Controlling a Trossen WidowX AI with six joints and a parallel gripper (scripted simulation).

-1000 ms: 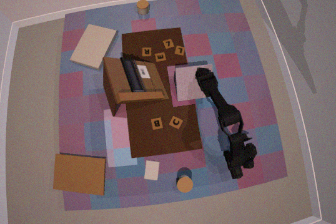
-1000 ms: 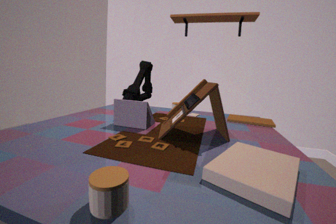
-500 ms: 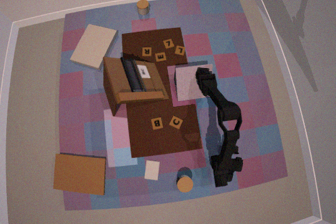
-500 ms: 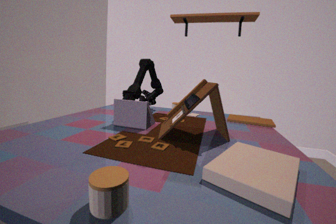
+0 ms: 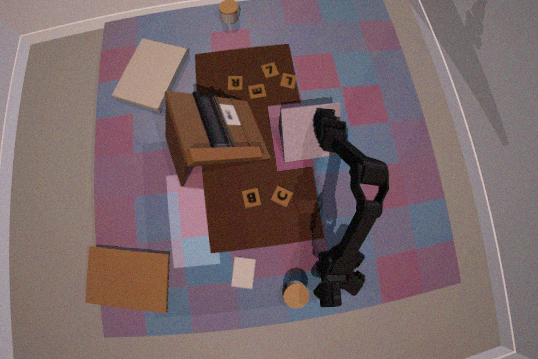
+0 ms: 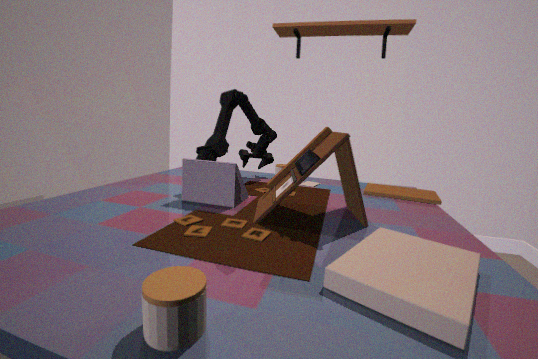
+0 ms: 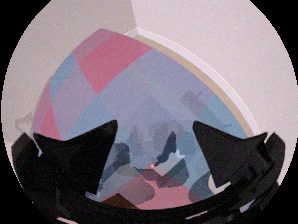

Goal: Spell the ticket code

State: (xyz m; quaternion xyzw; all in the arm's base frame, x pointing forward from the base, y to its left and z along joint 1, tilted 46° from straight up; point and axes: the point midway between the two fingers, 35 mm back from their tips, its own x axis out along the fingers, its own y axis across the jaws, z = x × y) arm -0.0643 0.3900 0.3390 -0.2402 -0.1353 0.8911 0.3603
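My gripper tip is now 31 cm short of the orange letter tile, 27 cm to the left of it and 4 cm above it. From my gripper tip the other things lie so: white ticket: 54 cm to the right, 39 cm ahead, 6 cm above; then brown mat: 49 cm to the right, 28 cm ahead, 4 cm below; then small white card: 34 cm ahead, 4 cm below, 2 cm to the right.
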